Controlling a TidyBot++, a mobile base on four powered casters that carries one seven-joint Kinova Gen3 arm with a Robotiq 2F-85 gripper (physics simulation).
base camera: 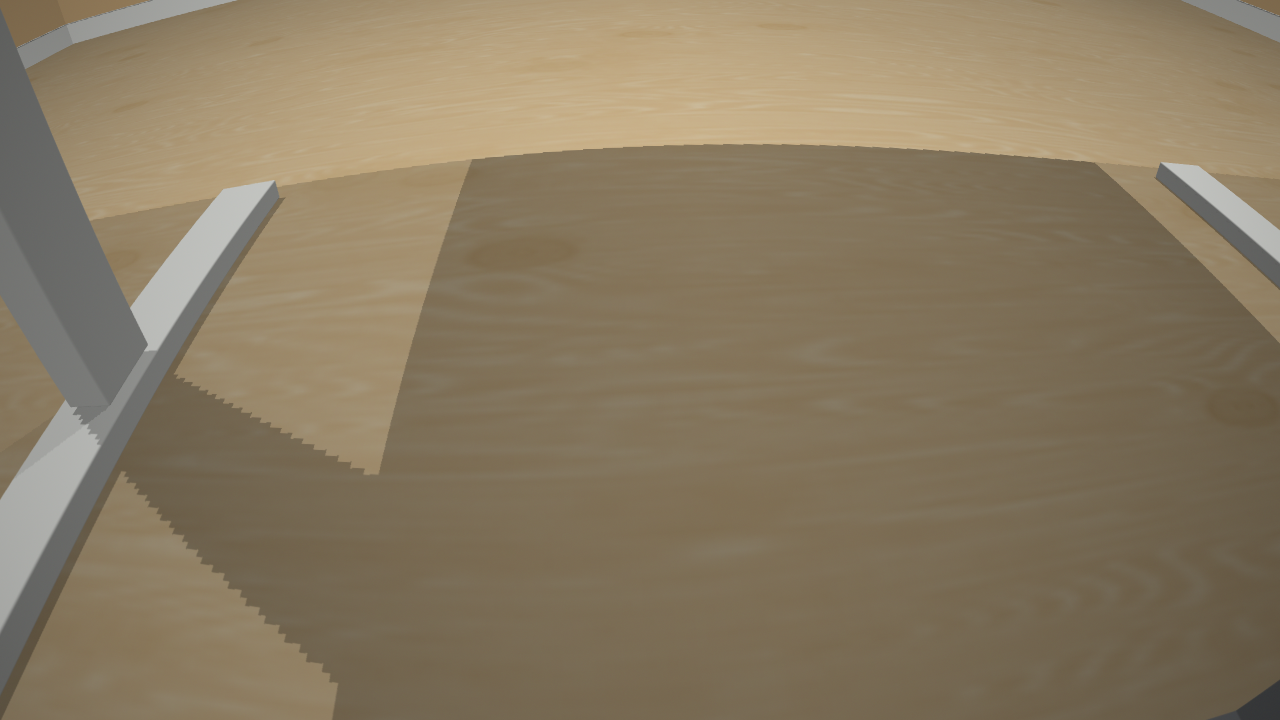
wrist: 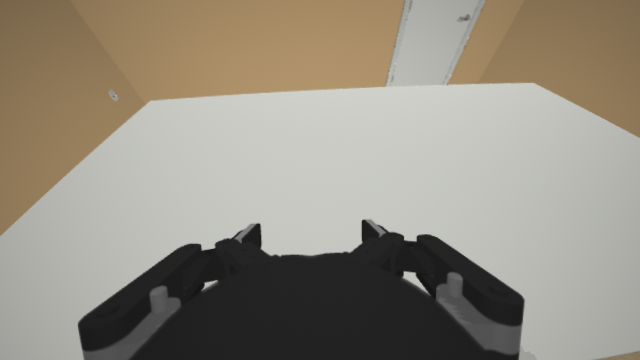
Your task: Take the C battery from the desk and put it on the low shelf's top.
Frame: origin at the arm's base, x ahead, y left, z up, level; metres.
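Where they show: gripper, between the fingertips: (wrist: 311,232).
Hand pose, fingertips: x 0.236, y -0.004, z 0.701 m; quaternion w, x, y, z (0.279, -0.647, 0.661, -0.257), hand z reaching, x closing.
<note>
After its pixels a point has its place.
The desk's white top (wrist: 330,150) {x 0.518, y -0.049, z 0.553 m} fills the middle of the wrist view, reaching from the back edge down past the gripper. In the base camera view, a grey leg (base camera: 67,268) {x 0.483, y 0.435, z -0.257 m} stands on a white foot bar (base camera: 192,268) at the left. My gripper (wrist: 311,232) {x 0.236, y -0.004, z 0.701 m} is open, with its fingers wide apart and the white top behind the gap. It holds nothing. The C battery does not show in either view; the gripper's body hides part of the desk top. The low shelf does not show in either view.
A second white foot bar (base camera: 1230,214) lies on the floor at the right of the base camera view. A broad shadow covers the wooden floor between the bars. A white door (wrist: 432,45) {x 2.761, y -1.523, z 0.258 m} and tan walls (wrist: 250,45) {x 2.754, y 0.672, z 0.324 m} stand beyond the desk.
</note>
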